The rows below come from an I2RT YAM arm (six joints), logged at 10 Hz.
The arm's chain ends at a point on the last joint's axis. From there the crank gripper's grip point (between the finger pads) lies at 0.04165 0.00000 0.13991 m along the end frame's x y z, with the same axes.
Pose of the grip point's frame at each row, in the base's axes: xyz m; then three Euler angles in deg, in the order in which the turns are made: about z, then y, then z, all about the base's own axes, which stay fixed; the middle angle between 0 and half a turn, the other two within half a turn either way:
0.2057 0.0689 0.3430 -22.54 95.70 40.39
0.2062 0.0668 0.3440 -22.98 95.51 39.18
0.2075 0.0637 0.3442 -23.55 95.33 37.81
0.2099 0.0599 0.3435 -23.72 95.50 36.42
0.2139 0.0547 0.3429 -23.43 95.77 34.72
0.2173 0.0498 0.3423 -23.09 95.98 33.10
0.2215 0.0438 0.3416 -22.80 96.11 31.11
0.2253 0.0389 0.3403 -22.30 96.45 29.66
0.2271 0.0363 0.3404 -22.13 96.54 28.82
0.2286 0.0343 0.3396 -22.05 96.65 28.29
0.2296 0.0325 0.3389 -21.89 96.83 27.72
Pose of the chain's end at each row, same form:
0.0922 -0.0067 0.3952 -22.54 95.70 40.39
0.0908 -0.0063 0.3956 -22.98 95.51 39.18
0.0900 -0.0064 0.3952 -23.55 95.33 37.81
0.0908 -0.0071 0.3949 -23.72 95.50 36.42
0.0932 -0.0088 0.3950 -23.43 95.77 34.72
0.0952 -0.0103 0.3950 -23.09 95.98 33.10
0.0976 -0.0121 0.3947 -22.80 96.11 31.11
0.1004 -0.0140 0.3943 -22.30 96.45 29.66
0.1016 -0.0148 0.3947 -22.13 96.54 28.82
0.1028 -0.0157 0.3941 -22.05 96.65 28.29
0.1035 -0.0162 0.3939 -21.89 96.83 27.72

